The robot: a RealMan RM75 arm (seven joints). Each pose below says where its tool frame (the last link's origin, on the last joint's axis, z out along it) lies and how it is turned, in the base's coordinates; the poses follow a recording.
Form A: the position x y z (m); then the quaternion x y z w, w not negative.
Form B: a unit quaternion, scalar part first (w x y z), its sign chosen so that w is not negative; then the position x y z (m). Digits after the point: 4 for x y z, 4 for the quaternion.
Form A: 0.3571 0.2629 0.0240 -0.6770 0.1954 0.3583 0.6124
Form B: 0.6124 -0.6770 0.1954 0.3583 0.3571 0.2629 0.0240
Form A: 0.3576 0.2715 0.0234 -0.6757 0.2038 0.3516 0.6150
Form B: 0.6150 -0.6757 0.2038 0.3516 0.3576 0.2715 0.0234
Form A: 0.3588 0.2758 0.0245 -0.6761 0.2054 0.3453 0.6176
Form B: 0.6176 -0.6761 0.2054 0.3453 0.3588 0.2758 0.0245
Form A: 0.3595 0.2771 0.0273 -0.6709 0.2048 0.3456 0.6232
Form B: 0.6232 -0.6709 0.2048 0.3456 0.3595 0.2771 0.0273
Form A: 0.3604 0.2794 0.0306 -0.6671 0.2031 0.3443 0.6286
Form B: 0.6286 -0.6671 0.2031 0.3443 0.3604 0.2794 0.0306
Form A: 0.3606 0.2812 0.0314 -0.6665 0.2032 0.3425 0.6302
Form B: 0.6302 -0.6665 0.2032 0.3425 0.3606 0.2812 0.0314
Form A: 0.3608 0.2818 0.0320 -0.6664 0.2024 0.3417 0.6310
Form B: 0.6310 -0.6664 0.2024 0.3417 0.3608 0.2818 0.0320
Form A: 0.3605 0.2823 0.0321 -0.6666 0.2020 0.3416 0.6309
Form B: 0.6309 -0.6666 0.2020 0.3416 0.3605 0.2823 0.0321
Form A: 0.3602 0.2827 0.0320 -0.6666 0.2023 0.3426 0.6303
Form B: 0.6303 -0.6666 0.2023 0.3426 0.3602 0.2827 0.0320
